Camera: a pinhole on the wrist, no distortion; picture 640 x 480 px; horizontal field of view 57.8 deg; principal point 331.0 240.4 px. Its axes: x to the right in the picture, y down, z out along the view. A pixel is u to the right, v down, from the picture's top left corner.
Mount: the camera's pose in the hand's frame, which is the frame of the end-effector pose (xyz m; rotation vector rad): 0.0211 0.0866 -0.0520 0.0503 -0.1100 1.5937
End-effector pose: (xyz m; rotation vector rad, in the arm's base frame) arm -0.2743 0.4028 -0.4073 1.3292 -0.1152 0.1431
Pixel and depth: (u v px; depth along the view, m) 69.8 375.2 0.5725
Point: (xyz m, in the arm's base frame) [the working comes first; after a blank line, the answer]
In the camera's frame: -0.2580 0.1331 0.5725

-0.3602 -0.1280 -0.5351
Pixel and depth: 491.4 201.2 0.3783
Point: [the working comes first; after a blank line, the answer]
In the camera's frame: 0.1047 -0.0256 0.3783

-0.2712 0.1133 -0.1770
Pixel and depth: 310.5 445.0 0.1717
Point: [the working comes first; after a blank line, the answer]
In the camera's frame: -0.0061 0.0606 0.1717

-0.3299 0.3030 -0.3285
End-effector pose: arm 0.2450 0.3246 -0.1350 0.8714 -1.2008 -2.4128
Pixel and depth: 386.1 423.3 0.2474
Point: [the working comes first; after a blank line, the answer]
In the camera's frame: 0.0235 0.0781 0.2474

0.1726 0.4271 0.0465
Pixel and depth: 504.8 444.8 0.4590
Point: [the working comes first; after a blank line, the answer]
In the camera's frame: 0.1376 0.1618 0.4590

0.1055 0.5551 0.2560
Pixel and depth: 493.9 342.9 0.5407
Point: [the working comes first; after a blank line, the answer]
In the camera's frame: 0.1519 0.0956 0.5407

0.0027 0.5705 0.2775
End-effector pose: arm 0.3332 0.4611 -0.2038 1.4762 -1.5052 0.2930
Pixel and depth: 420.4 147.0 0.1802
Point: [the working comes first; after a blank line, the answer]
In the camera's frame: 0.0278 -0.0290 0.1802

0.1989 0.3601 -0.1950
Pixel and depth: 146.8 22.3 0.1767
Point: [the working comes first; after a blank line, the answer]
In the camera's frame: -0.0561 -0.0665 0.1767

0.2831 0.3233 -0.1963
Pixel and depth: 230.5 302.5 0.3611
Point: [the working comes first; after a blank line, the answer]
In the camera's frame: -0.0626 0.0387 0.3611

0.2030 0.2558 -0.3810
